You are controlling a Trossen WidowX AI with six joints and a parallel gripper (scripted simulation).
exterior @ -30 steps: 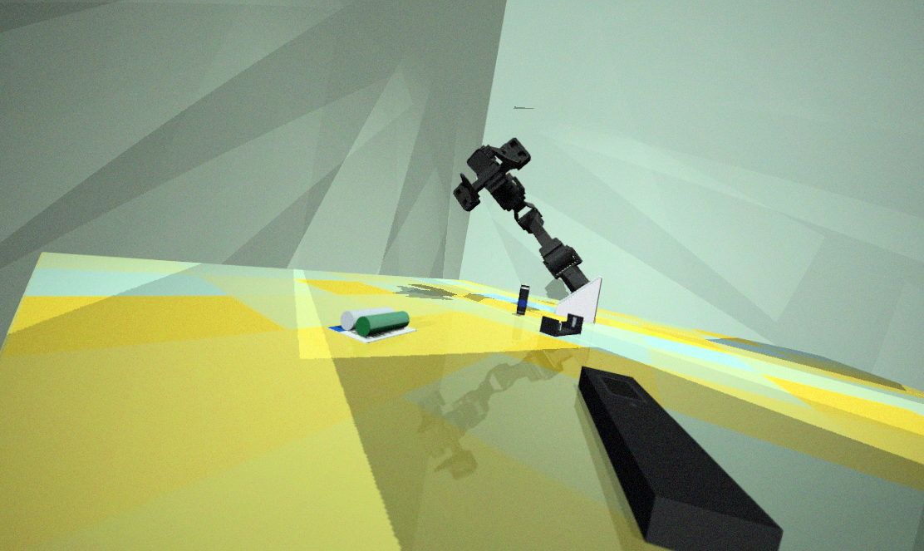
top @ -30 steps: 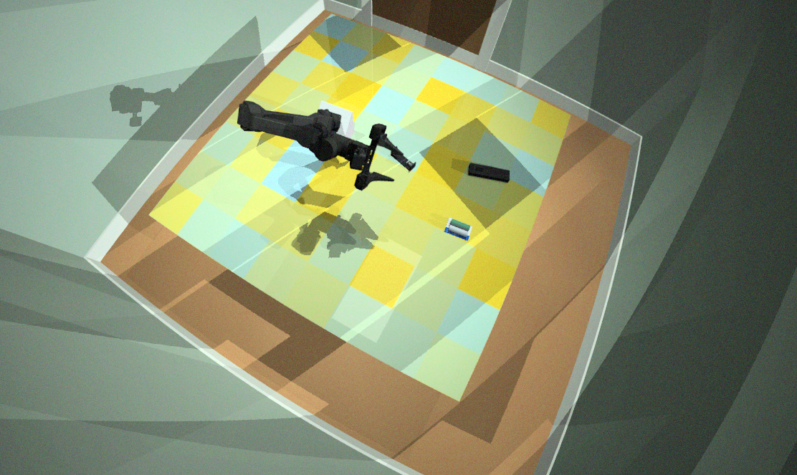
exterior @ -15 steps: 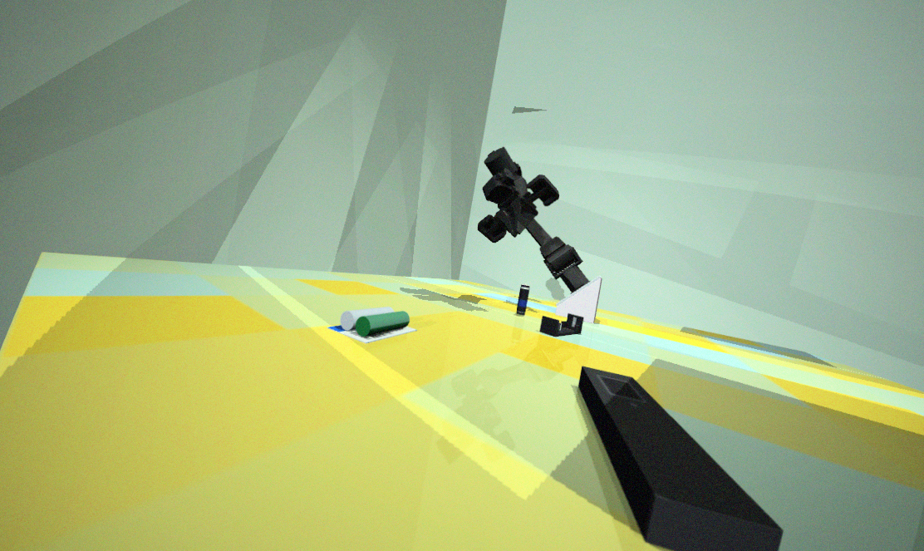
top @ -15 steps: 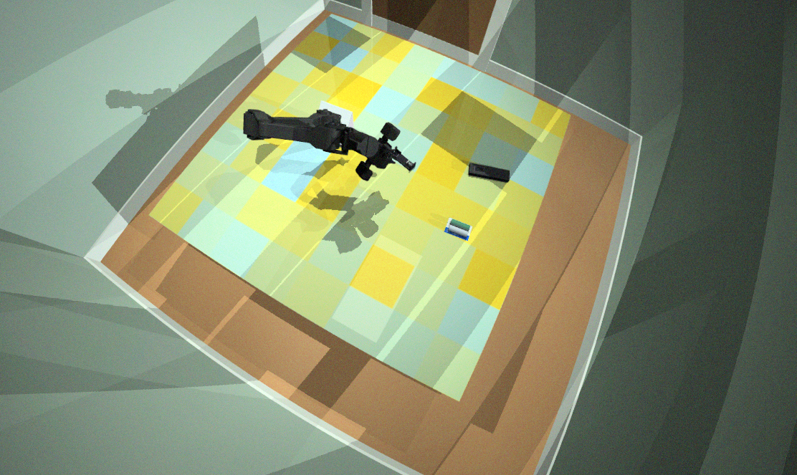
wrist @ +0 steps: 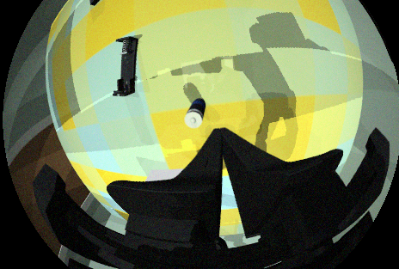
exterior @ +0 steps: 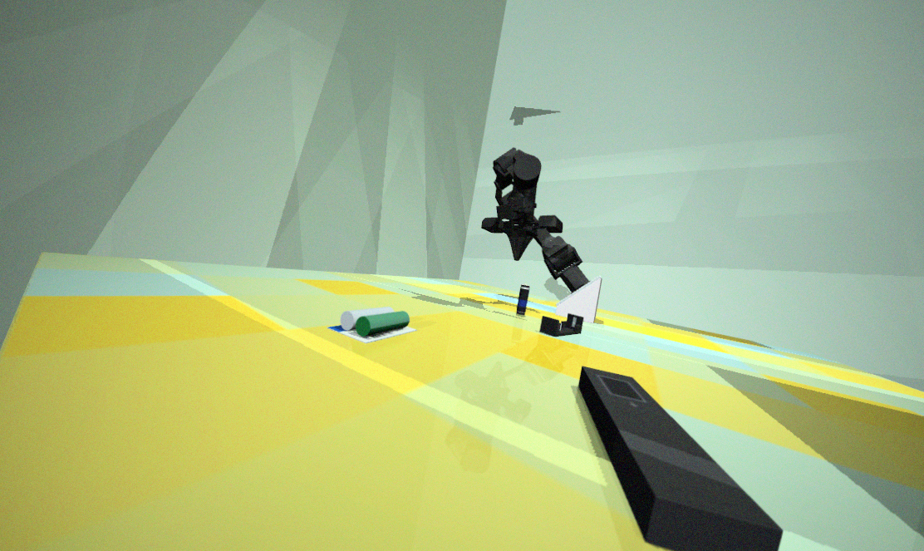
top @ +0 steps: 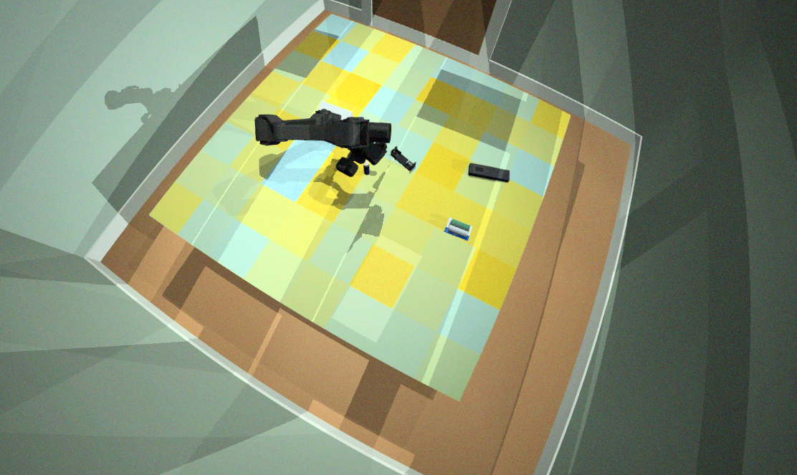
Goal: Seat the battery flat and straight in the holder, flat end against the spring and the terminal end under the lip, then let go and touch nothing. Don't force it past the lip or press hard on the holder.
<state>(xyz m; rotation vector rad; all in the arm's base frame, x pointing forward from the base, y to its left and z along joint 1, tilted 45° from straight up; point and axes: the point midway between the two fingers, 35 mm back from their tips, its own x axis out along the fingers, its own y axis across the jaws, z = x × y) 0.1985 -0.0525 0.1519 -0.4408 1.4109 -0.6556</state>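
Now: the battery 90 mm below my gripper tip and 30 mm to the left of it. The rest, counted from my gripper tip: long black box: 430 mm ahead, 220 mm to the left, 110 mm below.
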